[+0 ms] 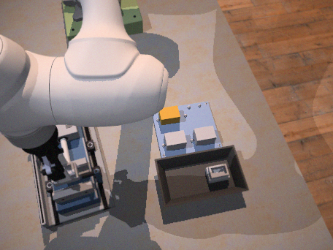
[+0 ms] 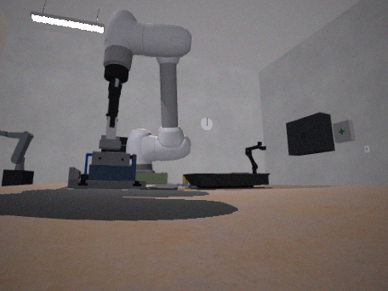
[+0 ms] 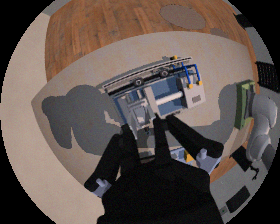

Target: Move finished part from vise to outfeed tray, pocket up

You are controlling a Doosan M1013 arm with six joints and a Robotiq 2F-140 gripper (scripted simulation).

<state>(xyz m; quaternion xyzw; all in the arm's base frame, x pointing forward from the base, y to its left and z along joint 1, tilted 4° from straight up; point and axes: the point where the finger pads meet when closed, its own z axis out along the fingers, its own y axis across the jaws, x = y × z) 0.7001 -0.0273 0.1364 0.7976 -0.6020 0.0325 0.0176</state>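
The grey block is 13 cm behind my hand, 29 cm to the left of it and 14 cm below it. The rest, counted from my hand: orange block: 22 cm behind, 28 cm to the left, 14 cm below; then vise: 6 cm behind, 1 cm to the right, 13 cm below; then blue fixture plate: 18 cm behind, 33 cm to the left, 17 cm below.
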